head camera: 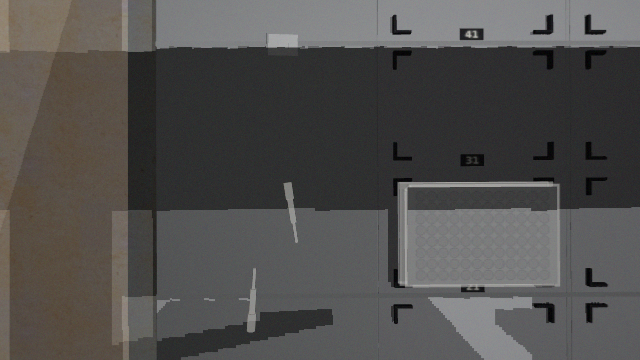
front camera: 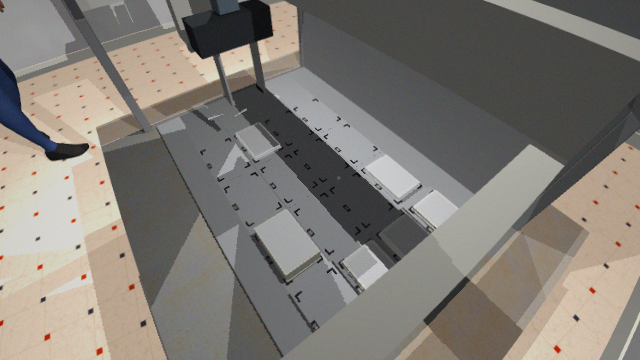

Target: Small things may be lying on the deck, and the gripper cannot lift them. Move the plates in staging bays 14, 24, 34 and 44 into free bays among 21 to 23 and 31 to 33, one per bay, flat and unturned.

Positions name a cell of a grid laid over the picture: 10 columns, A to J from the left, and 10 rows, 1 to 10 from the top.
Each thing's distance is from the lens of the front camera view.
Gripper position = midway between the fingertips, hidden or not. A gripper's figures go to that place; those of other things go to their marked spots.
gripper (front camera: D3): 0.71 m
tall pale box (front camera: E7): 0.55 m
